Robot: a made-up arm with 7 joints.
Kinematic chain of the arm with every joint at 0, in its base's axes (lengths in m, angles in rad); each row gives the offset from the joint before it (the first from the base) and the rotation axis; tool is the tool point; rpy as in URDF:
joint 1: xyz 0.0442 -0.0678 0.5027 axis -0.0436 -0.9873 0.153
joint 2: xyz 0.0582 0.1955 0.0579 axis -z
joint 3: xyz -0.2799 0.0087 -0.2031 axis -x
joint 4: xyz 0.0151 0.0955 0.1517 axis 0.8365 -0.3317 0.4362
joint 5: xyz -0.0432 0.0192 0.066 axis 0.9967 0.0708 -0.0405
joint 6: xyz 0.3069 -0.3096 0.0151 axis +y
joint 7: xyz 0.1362 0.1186 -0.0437 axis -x
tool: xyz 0.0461 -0.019 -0.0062 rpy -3.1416 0 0
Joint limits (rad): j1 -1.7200..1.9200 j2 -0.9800..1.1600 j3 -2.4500..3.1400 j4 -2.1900..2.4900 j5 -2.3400..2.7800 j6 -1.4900..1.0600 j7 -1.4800..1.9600
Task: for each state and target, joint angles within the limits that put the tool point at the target. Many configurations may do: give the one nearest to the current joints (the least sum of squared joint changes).
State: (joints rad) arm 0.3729 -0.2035 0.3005 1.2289 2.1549 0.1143 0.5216
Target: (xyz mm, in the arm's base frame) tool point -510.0 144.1 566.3
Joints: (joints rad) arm 0.7996 -0.7414 0.1889 1.7727 2.4317 0.3199 0.4758
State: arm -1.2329 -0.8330 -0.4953 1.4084 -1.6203 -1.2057 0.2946
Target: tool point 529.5 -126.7 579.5
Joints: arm -1.3035 -0.8824 -0.2699 1.1710 -1.6576 -1.0773 0.2778
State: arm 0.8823 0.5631 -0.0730 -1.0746 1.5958 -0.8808 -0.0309
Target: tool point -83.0 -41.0 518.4
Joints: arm 0.7343 0.5440 0.3795 -1.0338 1.3327 -0.9692 -0.0311
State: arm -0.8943 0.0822 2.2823 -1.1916 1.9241 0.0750 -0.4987
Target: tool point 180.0 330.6 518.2
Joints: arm -0.9092 0.1581 2.3234 -1.4826 1.7843 -0.0665 -0.4839
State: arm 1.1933 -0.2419 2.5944 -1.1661 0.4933 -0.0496 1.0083
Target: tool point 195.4 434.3 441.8
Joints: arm 1.1861 -0.1361 2.7608 -0.8337 0.5425 0.0109 1.0270
